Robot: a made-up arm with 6 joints. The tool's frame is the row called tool.
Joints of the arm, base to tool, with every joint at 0 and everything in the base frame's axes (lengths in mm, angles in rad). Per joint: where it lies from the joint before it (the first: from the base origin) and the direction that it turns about. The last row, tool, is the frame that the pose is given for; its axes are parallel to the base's.
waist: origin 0 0 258 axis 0 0 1
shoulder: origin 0 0 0 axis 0 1 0
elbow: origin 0 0 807 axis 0 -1 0
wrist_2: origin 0 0 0 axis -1 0 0
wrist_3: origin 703 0 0 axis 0 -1 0
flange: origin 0 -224 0 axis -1 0 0
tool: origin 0 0 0
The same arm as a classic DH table. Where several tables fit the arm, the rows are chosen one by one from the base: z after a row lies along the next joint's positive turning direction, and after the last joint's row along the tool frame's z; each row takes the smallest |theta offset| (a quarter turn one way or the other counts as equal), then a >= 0, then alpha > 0; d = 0 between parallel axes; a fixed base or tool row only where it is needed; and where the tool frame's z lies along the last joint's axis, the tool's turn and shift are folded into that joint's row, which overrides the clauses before.
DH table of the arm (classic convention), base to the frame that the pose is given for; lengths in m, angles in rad. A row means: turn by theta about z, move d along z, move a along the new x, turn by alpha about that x. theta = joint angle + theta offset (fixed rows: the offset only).
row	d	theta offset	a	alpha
waist	0.258	0	0	-1.5708
shoulder	0	-1.5708	0.807	3.1416
elbow	0	0	0	-1.5708
wrist_2	-0.703	0	0	1.5708
wrist_3	0.224	0	0	-1.5708
flange	0	1.5708	0	1.5708
tool (fixed)	0	-1.5708	0	0

